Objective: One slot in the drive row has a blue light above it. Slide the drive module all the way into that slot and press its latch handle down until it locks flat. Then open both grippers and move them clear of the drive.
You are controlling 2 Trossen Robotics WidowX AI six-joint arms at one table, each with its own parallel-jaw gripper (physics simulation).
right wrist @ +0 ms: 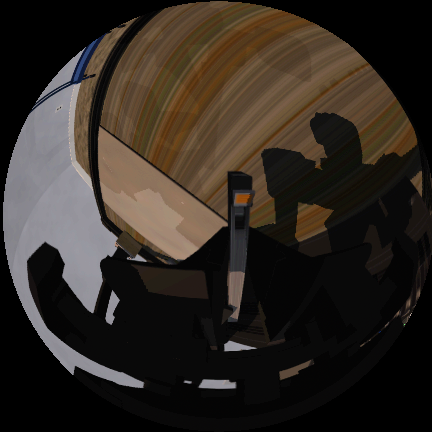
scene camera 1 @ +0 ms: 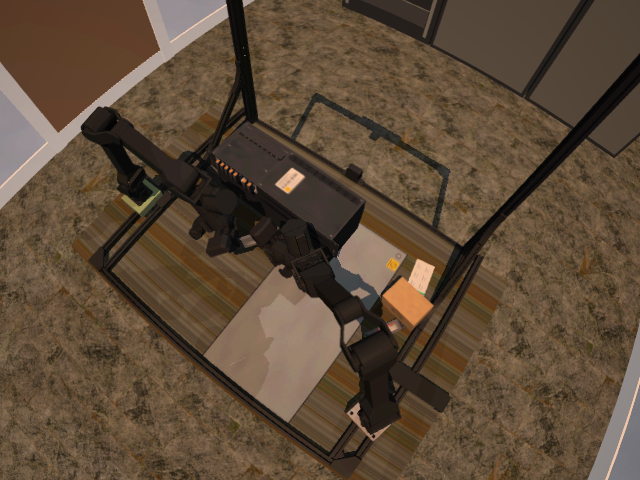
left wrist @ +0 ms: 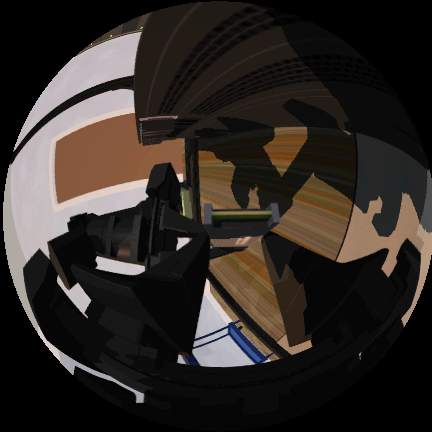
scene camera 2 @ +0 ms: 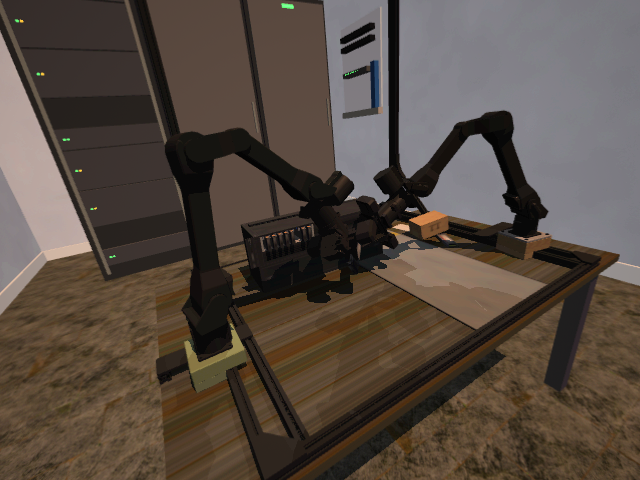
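Seen in the pictures: left gripper, between the fingertips: (right wrist: 228,291) (left wrist: 235,236) (scene camera 2: 358,243); right gripper, between the fingertips: (right wrist: 235,232) (scene camera 1: 239,244) (left wrist: 233,243) (scene camera 2: 355,259); left arm's base, origin of its link: (right wrist: 123,250) (scene camera 1: 374,413) (scene camera 2: 524,233); right arm's base, origin of its link: (scene camera 1: 140,194) (left wrist: 179,202) (scene camera 2: 213,345).
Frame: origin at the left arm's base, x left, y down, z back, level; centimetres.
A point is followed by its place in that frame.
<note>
The black drive enclosure (scene camera 1: 318,200) {x -25.0, y -11.4, z -49.8 cm} (scene camera 2: 270,257) (left wrist: 241,80) {x -17.0, y -5.5, z -55.4 cm} stands at the back of the table, with its drive row (scene camera 1: 232,173) {x -13.2, y -10.0, z -72.7 cm} (scene camera 2: 287,240) {x -12.5, y -8.6, z -73.1 cm} of orange-tabbed handles facing front left. I cannot make out the blue light. The grey drive module (scene camera 1: 247,242) {x -4.7, y -4.4, z -55.5 cm} (left wrist: 239,219) {x -9.4, y -6.6, z -52.8 cm} hangs in the air in front of the row, outside any slot. My left gripper (scene camera 1: 263,238) {x -7.1, y -5.6, z -53.9 cm} (left wrist: 235,236) {x -7.1, y -5.6, z -53.9 cm} is shut on the module's body. My right gripper (scene camera 1: 225,238) (right wrist: 235,232) {x -2.7, y -2.9, z -57.1 cm} is shut on the module's thin latch handle (right wrist: 240,201) {x -0.1, y -4.2, z -59.9 cm}, which has an orange tab.
A grey mat (scene camera 1: 294,343) {x 2.5, y 6.0, z -27.9 cm} (scene camera 2: 461,281) {x 7.1, y 5.9, z -30.1 cm} covers the table's middle. A cardboard box (scene camera 1: 406,302) {x -26.6, y -0.8, z -15.3 cm} (scene camera 2: 429,224) {x -23.4, y 0.4, z -17.4 cm} and a paper sheet (scene camera 1: 422,275) {x -38.9, y 6.0, z -17.6 cm} lie near the left arm's base. Black frame posts (scene camera 1: 242,62) {x -35.3, y -22.7, z -96.4 cm} (scene camera 1: 509,205) {x -52.6, y -27.3, z -13.8 cm} rise at the table's corners.
</note>
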